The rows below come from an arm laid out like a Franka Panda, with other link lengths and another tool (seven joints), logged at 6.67 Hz.
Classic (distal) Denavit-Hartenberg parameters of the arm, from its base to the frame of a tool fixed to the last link. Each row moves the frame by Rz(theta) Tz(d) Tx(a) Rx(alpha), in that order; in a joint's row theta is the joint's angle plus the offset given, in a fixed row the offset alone. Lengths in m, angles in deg.
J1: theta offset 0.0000, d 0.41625, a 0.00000, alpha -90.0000
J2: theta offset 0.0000, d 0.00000, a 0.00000, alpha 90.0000
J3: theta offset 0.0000, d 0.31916, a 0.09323, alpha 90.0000
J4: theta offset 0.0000, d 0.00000, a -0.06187, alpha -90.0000
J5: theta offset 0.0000, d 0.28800, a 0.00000, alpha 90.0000
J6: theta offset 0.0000, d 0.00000, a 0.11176, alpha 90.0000
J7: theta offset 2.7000, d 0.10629, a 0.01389, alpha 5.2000
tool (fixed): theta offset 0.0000, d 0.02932, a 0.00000, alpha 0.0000
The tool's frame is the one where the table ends.
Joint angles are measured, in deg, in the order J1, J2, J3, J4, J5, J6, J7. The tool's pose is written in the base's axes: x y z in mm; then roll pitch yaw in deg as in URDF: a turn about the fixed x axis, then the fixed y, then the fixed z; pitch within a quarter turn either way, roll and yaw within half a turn. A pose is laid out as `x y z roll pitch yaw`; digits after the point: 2 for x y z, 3 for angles.
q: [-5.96, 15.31, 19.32, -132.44, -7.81, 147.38, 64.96]
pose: 489.20 107.29 360.10 -173.800 0.374 -48.400
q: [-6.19, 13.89, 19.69, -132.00, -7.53, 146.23, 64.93]
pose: 490.24 107.71 372.22 -173.395 -0.239 -48.499
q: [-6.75, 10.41, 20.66, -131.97, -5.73, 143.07, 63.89]
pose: 484.81 108.17 394.67 -173.390 -0.503 -48.504
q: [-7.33, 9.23, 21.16, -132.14, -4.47, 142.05, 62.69]
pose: 482.25 106.46 401.14 -173.317 -0.143 -48.357
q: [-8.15, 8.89, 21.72, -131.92, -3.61, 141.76, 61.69]
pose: 483.44 104.24 404.78 -172.873 0.146 -48.296
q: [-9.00, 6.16, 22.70, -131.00, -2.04, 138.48, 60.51]
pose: 480.81 104.25 425.64 -172.721 0.041 -48.158
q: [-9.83, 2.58, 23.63, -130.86, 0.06, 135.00, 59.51]
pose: 472.12 103.84 447.24 -172.727 0.126 -48.487
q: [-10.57, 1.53, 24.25, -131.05, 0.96, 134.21, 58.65]
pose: 469.02 102.68 452.38 -172.620 0.332 -48.340
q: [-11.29, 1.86, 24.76, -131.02, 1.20, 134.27, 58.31]
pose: 469.87 101.08 450.18 -172.645 0.705 -48.375
